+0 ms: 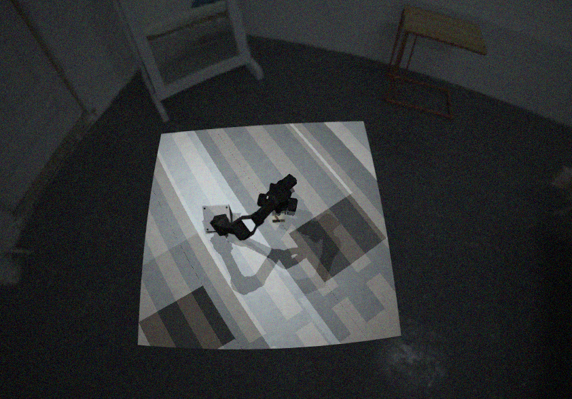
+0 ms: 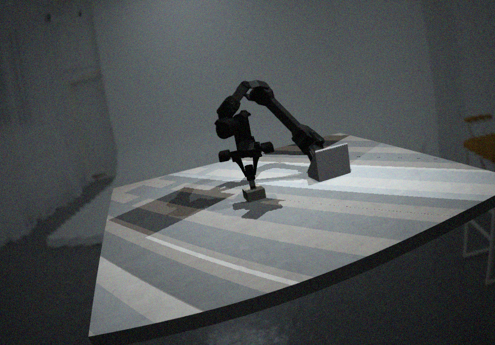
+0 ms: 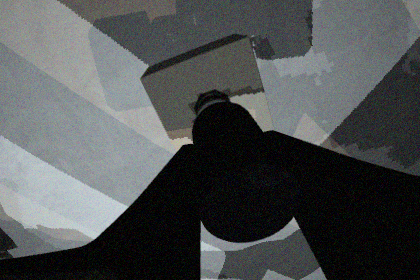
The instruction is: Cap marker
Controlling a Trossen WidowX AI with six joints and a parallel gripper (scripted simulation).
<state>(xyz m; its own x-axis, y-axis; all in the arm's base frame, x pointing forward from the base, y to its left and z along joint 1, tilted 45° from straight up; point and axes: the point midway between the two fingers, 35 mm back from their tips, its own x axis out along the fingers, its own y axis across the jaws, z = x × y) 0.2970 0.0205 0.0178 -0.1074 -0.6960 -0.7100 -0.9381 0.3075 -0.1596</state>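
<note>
Now: the holder block 70 mm below my gripper tip. The rest, counted from my gripper tip: marker cap 10 mm above.
</note>
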